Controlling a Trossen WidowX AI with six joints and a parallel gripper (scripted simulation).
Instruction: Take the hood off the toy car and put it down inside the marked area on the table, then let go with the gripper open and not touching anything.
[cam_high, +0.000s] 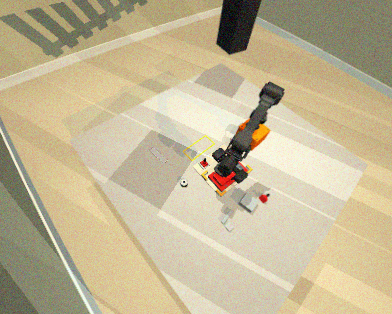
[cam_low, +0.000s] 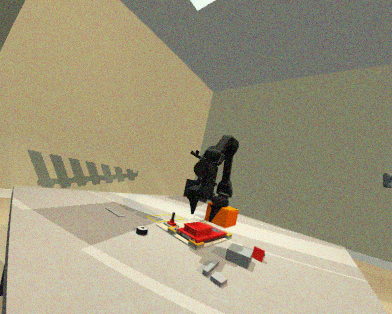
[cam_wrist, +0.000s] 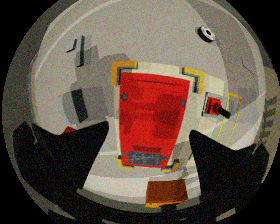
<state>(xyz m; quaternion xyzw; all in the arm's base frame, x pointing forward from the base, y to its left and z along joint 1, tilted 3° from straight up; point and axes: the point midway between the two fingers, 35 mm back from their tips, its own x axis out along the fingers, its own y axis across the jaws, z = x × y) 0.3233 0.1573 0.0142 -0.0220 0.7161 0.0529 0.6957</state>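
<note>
My gripper tip is now 40 mm above the red hood. From my gripper tip the other things lie so: black-and-white wheel 190 mm ahead, 90 mm to the right, 70 mm below.
</note>
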